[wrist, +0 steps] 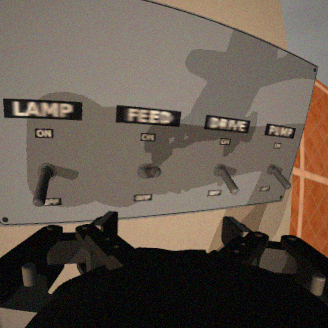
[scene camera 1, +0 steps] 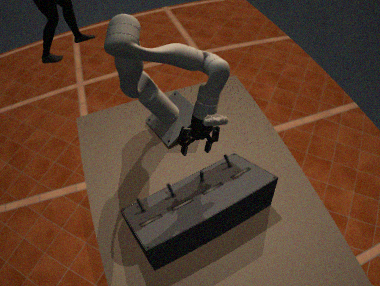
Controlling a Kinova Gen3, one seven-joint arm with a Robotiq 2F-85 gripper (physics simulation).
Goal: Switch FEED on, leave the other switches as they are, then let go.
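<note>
The FEED switch is a short grey lever, seen nearly end-on in the wrist view, midway between its ON and OFF labels. Its exact tilt is hard to tell. The LAMP lever leans down to OFF. The DRIVE lever and PUMP lever lean down and right in the wrist view, on the OFF side. My gripper is open and empty, above and on the robot side of the box, apart from every lever.
The grey switch box stands on the beige table top, set at an angle in the scene view. The arm's base plate is behind it. Shadows of the arm fall across the panel. A dark figure's legs show at the upper left.
</note>
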